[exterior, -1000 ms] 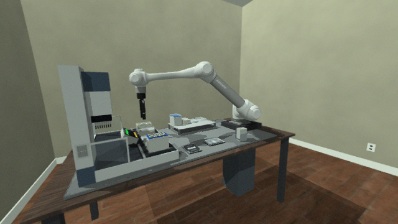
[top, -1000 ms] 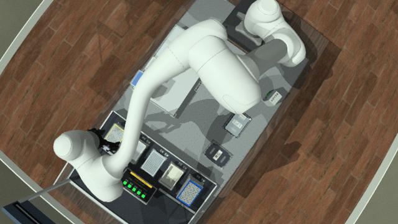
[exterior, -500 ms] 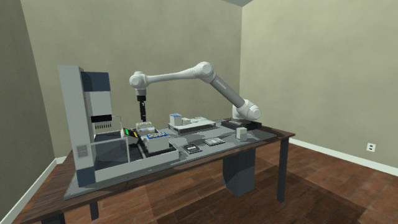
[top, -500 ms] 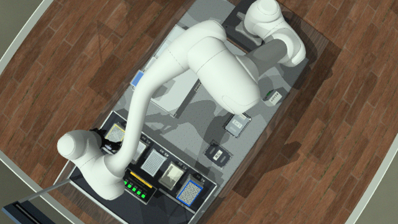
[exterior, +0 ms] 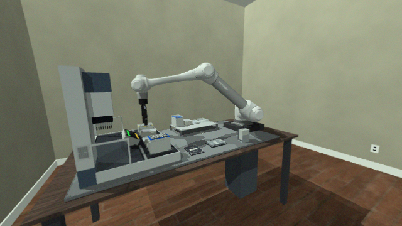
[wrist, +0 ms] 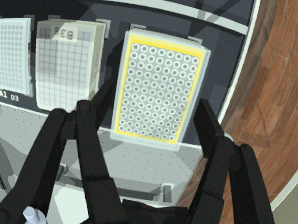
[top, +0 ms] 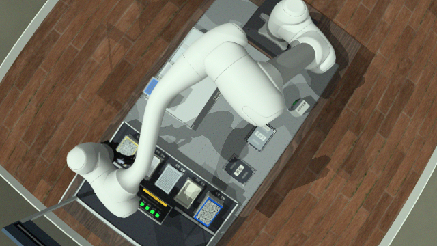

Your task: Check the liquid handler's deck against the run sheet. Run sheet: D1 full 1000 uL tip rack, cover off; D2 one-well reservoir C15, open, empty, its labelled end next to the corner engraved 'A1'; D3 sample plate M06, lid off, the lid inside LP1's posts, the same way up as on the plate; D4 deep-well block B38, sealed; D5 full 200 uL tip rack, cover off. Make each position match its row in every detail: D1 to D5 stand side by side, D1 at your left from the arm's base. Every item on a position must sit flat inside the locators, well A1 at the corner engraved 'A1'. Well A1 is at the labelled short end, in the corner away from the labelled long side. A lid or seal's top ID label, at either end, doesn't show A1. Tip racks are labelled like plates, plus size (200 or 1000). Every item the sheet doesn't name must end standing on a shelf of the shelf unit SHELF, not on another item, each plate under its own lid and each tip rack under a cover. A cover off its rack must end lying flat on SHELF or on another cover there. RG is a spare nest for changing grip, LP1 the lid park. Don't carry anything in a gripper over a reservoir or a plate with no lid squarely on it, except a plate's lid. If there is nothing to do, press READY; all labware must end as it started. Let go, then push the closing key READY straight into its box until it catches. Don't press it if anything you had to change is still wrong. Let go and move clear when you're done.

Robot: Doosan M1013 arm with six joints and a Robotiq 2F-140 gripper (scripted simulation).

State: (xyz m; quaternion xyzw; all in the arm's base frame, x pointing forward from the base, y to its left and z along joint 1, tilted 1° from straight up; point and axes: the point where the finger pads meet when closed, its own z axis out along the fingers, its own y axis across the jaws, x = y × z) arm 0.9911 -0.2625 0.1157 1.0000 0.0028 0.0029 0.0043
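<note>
Now: hand 50 mm above the yellow-rimmed tip rack, 10 mm to the left of it and 10 mm past it. Round my hand: well plate 250 mm to the left, 90 mm below; then cream reservoir 370 mm to the left, 90 mm below; then pale deep-well block 120 mm to the left, 80 mm below.
</note>
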